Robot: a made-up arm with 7 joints.
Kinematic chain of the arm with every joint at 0, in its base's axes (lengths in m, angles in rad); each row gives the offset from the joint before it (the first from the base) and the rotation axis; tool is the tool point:
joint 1: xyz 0 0 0.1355 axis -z
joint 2: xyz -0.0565 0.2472 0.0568 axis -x
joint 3: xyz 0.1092 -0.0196 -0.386 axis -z
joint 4: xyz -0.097 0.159 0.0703 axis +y
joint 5: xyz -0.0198 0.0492 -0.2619 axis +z
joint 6: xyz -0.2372 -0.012 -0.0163 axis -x
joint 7: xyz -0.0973 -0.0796 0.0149 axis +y
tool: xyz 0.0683 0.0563 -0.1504
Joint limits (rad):
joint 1: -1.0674..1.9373
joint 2: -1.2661..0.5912
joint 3: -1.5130..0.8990
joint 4: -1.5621..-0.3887
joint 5: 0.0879..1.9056
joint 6: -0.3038..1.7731
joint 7: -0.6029..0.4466
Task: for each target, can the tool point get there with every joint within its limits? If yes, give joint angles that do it. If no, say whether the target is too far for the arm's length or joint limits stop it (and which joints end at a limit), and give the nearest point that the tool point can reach.
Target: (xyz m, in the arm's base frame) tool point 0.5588 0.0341 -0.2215
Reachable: yes | joints 1.1021 -0.8276 0.5391 -1.3125 0.8987 0.7072 -0.5000
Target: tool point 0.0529 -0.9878 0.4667
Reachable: no: joint limits stop it (at a limit: joint 1, joint 2, joint 5, joint 7) | nearest point 0.3072 -0.5238 0.2322 | short by 0.579 m
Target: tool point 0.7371 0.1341 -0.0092
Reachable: yes | joints 1.2767 -1.1073 -1.3077 -0.9339 0.8523 1.4819 -0.4583
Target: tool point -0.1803 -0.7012 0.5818
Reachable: no: joint limits stop it (at a limit: joint 1, joint 2, joint 4, joint 5, joint 7) | nearest point -0.0809 -0.3262 0.1732 | short by 0.563 m
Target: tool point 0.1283 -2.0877 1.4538
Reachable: no: too far | nearest point 0.4284 -0.5299 0.2944 | short by 1.965 m
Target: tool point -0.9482 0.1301 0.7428
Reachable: no: joint limits stop it (at a limit: joint 1, joint 2, joint 3, joint 4, joint 5, joint 6) | nearest point -0.8654 0.3396 0.3031 | short by 0.494 m
